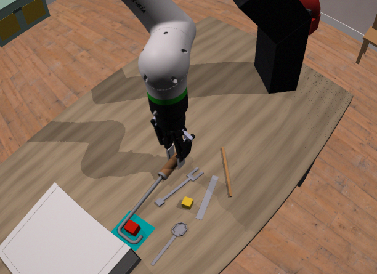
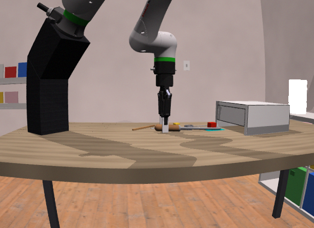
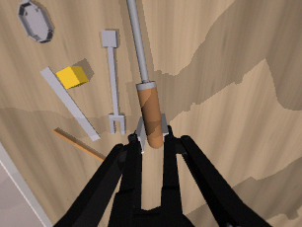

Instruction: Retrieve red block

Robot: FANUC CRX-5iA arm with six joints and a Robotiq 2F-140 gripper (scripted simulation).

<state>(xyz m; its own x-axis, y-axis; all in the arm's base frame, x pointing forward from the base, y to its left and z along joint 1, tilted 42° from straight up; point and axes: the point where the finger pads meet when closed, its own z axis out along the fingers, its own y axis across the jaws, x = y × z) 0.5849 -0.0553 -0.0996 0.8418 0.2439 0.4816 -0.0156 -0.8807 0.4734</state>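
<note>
Right now my hand is 70 mm short of the grey fork tool, 50 mm to the right of it and 30 mm above it. Also, from my hand: wooden stick: 50 mm behind, 140 mm to the left, 30 mm below; grey flat bar: 50 mm ahead, 140 mm to the left, 40 mm below; yellow cube: 100 mm ahead, 110 mm to the left, 30 mm below.
</note>
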